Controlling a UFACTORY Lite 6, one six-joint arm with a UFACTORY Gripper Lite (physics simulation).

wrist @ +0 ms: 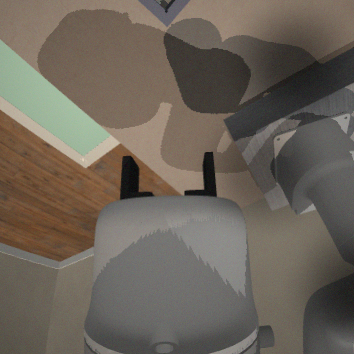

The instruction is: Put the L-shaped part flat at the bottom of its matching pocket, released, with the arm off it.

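Where they show: hand at its tool point: (168, 176); arm's base at its link origin: (308, 150).
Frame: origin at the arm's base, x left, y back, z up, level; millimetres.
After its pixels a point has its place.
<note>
My gripper (169, 158) {x 189, y -224, z 156 mm} is open, with its two black fingers wide apart and no object between them. It hangs above the brown table top. A corner of the blue-grey pocket block (167, 19) {x 155, y -260, z -40 mm} shows at the top edge of the wrist view, beyond the fingertips. Most of the block is cut off by the frame edge, so I cannot tell what its pocket holds. The L-shaped part cannot be made out in this view.
The arm's grey base (320, 160) {x 29, y -60, z 70 mm} stands on a metal plate with a dark bar (295, 92) {x 5, y -97, z -43 mm} along its edge, at the right. A mint green strip (47, 100) with a pale edge lies at the left. Wooden floor (45, 190) shows at the lower left. Arm shadows fall across the table.
</note>
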